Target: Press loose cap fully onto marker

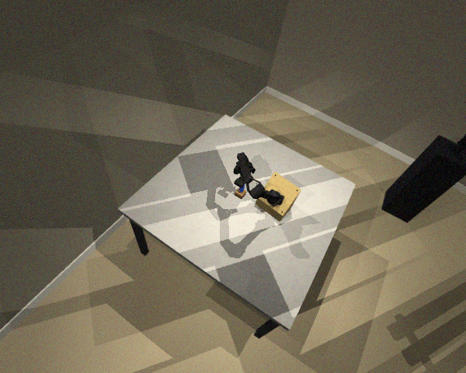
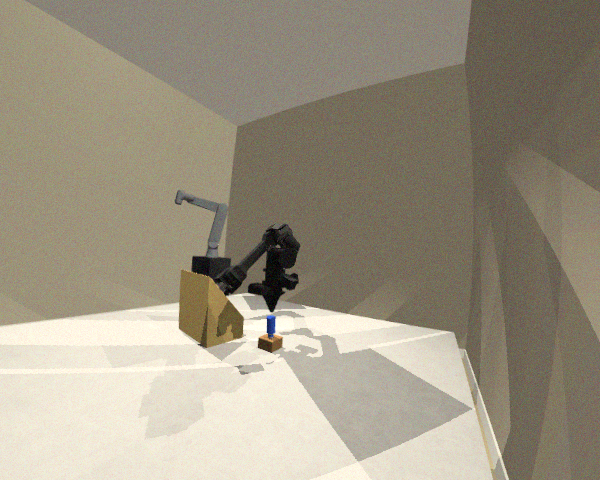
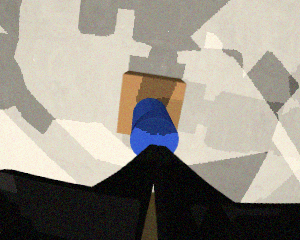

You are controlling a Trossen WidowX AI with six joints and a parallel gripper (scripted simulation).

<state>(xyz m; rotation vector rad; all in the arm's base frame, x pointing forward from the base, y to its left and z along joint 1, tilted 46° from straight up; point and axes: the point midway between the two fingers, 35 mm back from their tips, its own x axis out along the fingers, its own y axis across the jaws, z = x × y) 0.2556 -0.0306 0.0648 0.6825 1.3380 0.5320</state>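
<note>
The brown holder block lies 11 cm below my gripper tip. From my gripper tip the other things lie so: blue cap: 4 cm below.
</note>
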